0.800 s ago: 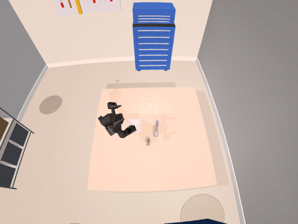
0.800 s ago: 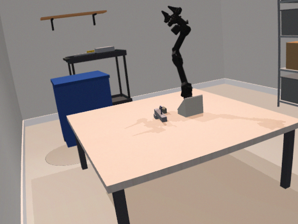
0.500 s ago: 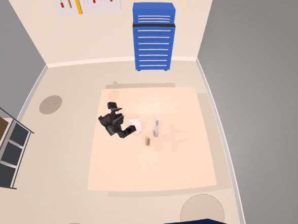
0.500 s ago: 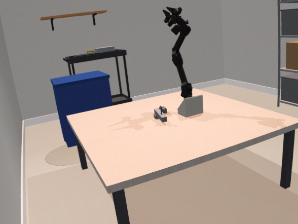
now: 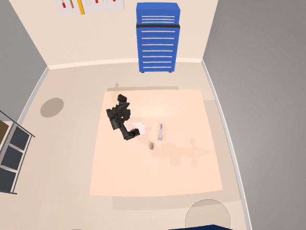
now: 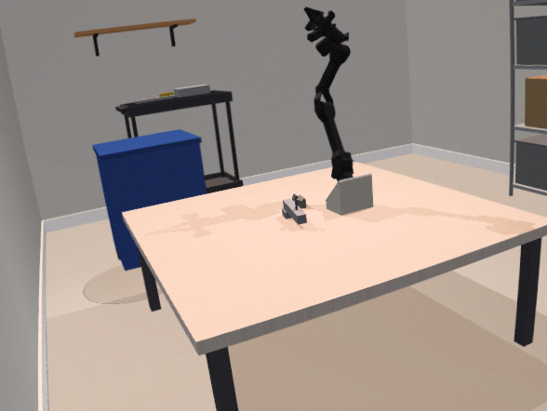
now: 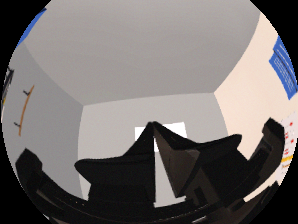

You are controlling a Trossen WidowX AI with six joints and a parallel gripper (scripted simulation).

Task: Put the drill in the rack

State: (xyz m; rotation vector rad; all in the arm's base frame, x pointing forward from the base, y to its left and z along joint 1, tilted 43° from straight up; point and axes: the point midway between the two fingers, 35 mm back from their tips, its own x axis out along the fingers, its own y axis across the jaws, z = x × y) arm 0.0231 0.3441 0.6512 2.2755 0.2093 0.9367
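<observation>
The dark key lies 25 cm ahead of my gripper tip, 23 cm to the left of it and 73 cm below it. From my gripper tip the other things lie so: yellow drill 24 cm ahead, 17 cm to the left, 77 cm below.
</observation>
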